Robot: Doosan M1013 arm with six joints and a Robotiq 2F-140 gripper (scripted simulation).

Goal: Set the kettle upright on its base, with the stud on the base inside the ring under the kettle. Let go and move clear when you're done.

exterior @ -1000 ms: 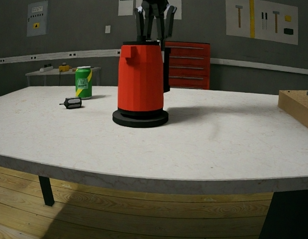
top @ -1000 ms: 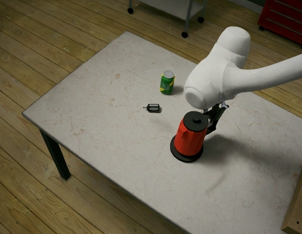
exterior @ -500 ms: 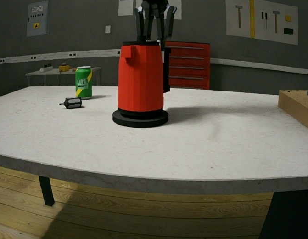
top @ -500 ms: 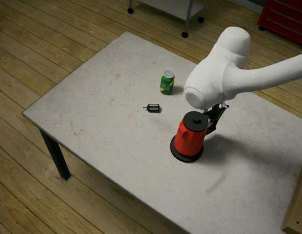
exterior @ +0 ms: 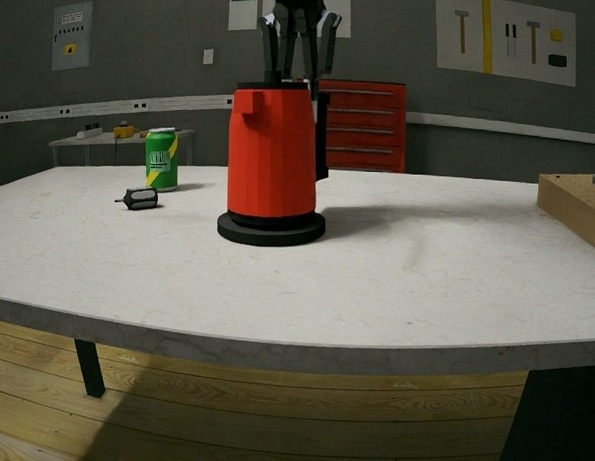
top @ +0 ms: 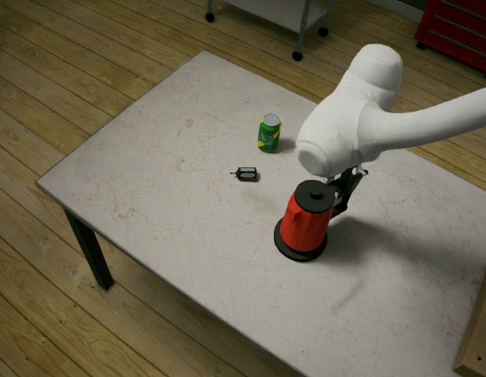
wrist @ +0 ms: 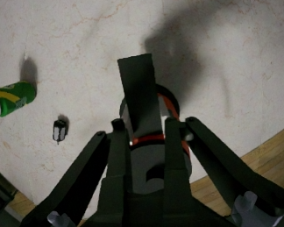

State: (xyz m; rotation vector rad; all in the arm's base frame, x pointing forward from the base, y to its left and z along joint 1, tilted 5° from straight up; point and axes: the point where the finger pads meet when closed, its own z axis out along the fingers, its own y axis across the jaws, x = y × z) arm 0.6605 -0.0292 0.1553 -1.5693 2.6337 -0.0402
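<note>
Now: the red kettle 6 cm below my hand, 3 cm to the left of it and 2 cm ahead of it. The rest, counted from my hand: black round base: 17 cm below, 6 cm to the left, 3 cm ahead; then black tool: 27 cm ahead, 16 cm below, 5 cm to the right.
</note>
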